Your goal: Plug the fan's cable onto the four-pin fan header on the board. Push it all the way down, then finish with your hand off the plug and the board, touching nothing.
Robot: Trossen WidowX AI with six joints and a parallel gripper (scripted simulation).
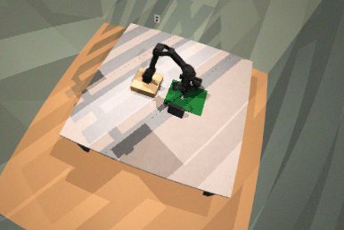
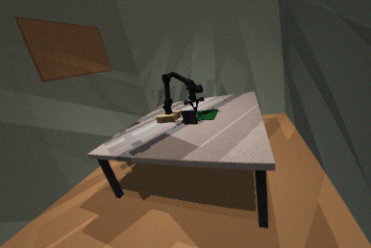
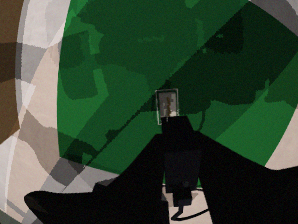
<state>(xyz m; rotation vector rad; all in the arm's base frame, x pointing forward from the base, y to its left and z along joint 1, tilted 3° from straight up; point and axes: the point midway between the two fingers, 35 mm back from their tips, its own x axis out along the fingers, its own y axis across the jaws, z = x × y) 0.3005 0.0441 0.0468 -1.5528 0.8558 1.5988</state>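
My gripper tip is 7 cm above the four-pin fan header. From my gripper tip the other things lie so: black fan plug (1 cm above); green circuit board (3 cm ahead, 2 cm to the left, 8 cm below); black fan (2 cm ahead, 15 cm to the right, 1 cm below).
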